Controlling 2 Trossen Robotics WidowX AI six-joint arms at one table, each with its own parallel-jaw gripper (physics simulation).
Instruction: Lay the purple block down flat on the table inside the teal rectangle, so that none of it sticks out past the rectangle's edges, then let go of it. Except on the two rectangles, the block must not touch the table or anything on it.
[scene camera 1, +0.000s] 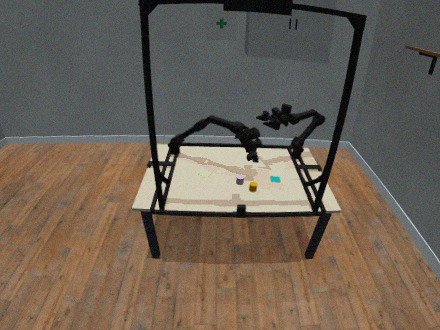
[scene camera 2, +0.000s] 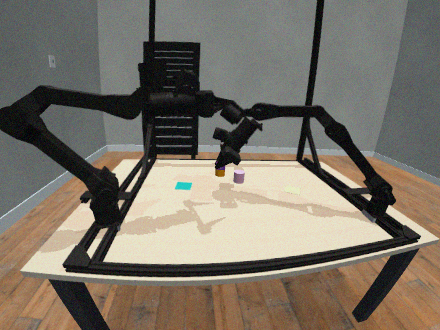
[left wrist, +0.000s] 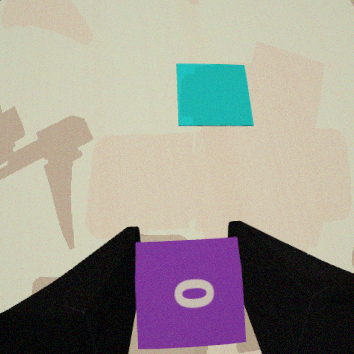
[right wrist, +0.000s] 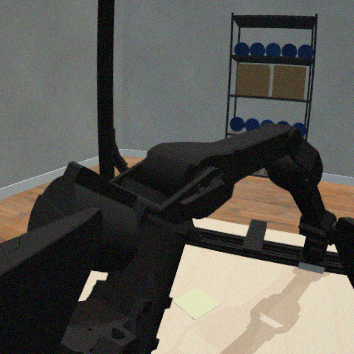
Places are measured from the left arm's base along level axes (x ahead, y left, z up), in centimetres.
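Where they show: left gripper, fingertip midpoint: (scene camera 1: 257, 160) (scene camera 2: 215, 166) (left wrist: 183, 235); right gripper, fingertip midpoint: (scene camera 1: 259, 120) (scene camera 2: 223, 101) (right wrist: 222, 225); left arm's base, origin of the base link: (scene camera 1: 174, 152) (scene camera 2: 375, 212) (right wrist: 312, 257); right arm's base, origin of the base link: (scene camera 1: 296, 156) (scene camera 2: 107, 220).
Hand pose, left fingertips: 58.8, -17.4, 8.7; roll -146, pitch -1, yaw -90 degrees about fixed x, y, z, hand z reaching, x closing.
Things, the pixels of their top centre, and the offset from my left fingertips, as dx, dy, dz. "spot": a spot on its surface instead.
- purple block, middle of its top: (left wrist: 190, 293) -1.8, +0.0, +1.5
- teal rectangle, surface spot: (left wrist: 214, 95) (scene camera 2: 184, 185) (scene camera 1: 274, 179) spot: +12.2, -4.1, -10.5
- orange cylinder, middle of its top: (scene camera 2: 220, 165) (scene camera 1: 253, 183) -2.4, -16.7, -6.1
- lilac cylinder, middle of its top: (scene camera 2: 239, 171) (scene camera 1: 240, 176) -10.5, -10.5, -6.1
- pale green rectangle, surface spot: (right wrist: 196, 303) (scene camera 2: 292, 190) (scene camera 1: 205, 173) spot: -32.9, -3.3, -10.5
The purple block (left wrist: 189, 293) (scene camera 2: 220, 167) carries a pale ring mark and sits between the fingers of my left gripper (left wrist: 183, 235) (scene camera 1: 253, 158) (scene camera 2: 223, 162), which is shut on it. The block hangs above the table, clear of it. The teal rectangle (left wrist: 214, 95) (scene camera 1: 275, 179) (scene camera 2: 183, 186) lies flat on the table, ahead of the block in the left wrist view. My right gripper (scene camera 1: 262, 120) is open and empty, raised high over the table's far right side.
An orange cylinder (scene camera 1: 253, 186) (scene camera 2: 220, 172) and a lilac cylinder (scene camera 1: 240, 179) (scene camera 2: 239, 177) stand near the table's middle, the orange one just below the held block in scene camera 2. A pale green rectangle (scene camera 1: 205, 174) (scene camera 2: 293, 190) (right wrist: 196, 303) lies away from the teal one. A black frame (scene camera 1: 149, 108) rims the table.
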